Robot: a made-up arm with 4 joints. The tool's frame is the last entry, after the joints. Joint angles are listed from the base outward. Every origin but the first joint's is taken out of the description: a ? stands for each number. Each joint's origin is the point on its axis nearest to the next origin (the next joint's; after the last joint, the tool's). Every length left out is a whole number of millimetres.
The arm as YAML. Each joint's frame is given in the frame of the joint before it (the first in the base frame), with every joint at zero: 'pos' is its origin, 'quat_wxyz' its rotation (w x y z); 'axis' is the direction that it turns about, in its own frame. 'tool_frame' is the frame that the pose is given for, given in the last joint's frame.
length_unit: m
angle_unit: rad
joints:
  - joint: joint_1
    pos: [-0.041, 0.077, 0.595]
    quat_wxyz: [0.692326, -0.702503, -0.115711, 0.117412]
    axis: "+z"
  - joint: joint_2
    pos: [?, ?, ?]
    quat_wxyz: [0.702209, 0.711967, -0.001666, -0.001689]
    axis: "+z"
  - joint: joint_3
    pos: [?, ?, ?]
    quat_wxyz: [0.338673, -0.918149, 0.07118, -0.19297]
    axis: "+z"
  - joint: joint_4
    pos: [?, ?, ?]
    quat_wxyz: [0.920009, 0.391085, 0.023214, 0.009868]
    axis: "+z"
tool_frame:
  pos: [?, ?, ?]
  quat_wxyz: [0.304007, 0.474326, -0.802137, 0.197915]
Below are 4 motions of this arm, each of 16 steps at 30 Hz.
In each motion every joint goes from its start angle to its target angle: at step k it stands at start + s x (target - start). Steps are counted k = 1, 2, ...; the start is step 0. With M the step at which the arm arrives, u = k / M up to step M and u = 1 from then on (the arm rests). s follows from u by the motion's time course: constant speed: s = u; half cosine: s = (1 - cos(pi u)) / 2; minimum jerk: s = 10 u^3 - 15 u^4 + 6 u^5.
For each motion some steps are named. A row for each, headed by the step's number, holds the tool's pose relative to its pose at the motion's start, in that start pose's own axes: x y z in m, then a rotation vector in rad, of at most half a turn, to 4 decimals.
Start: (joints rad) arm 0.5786 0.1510 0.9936 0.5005
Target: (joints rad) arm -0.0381 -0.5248 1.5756 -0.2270
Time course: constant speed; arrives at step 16
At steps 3, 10, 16:
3: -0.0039 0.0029 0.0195 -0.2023 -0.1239 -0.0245
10: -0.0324 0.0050 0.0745 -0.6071 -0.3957 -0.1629
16: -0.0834 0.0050 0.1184 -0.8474 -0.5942 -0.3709

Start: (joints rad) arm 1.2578 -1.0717 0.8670 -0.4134
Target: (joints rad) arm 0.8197 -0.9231 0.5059 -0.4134
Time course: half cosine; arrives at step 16
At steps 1, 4, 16:
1: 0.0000 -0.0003 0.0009 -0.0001 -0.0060 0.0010
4: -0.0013 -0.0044 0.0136 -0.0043 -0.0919 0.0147
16: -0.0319 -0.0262 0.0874 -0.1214 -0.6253 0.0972

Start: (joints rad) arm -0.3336 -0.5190 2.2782 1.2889
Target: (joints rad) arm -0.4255 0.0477 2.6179 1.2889
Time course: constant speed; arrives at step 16
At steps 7, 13, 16:
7: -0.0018 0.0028 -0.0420 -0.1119 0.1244 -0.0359
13: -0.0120 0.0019 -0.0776 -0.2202 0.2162 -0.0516
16: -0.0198 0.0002 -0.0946 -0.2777 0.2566 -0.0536

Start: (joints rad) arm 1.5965 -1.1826 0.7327 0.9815
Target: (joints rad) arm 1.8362 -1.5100 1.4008 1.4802
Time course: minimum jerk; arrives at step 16
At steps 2, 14, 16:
2: 0.0021 -0.0013 -0.0002 -0.0006 -0.0046 -0.0189
14: 0.0595 -0.1097 0.0444 0.0120 -0.5836 -0.9886
16: 0.0590 -0.1113 0.0460 0.0136 -0.5979 -1.0008

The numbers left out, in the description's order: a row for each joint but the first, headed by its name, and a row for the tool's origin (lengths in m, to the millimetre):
joint_2: 0.14 -0.123 0.0
joint_3: 0.013 -0.088 0.0
joint_4: -0.005 -0.119 0.0
tool: -0.08 0.052 0.0

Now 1 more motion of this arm.
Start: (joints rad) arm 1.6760 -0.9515 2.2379 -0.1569
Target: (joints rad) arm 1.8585 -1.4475 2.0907 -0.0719
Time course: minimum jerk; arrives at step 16
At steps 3, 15, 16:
3: -0.0004 -0.0021 0.0002 -0.0089 -0.0089 -0.0193
15: -0.0205 -0.0339 0.0106 -0.2056 -0.2191 -0.3665
16: -0.0206 -0.0339 0.0107 -0.2061 -0.2196 -0.3672

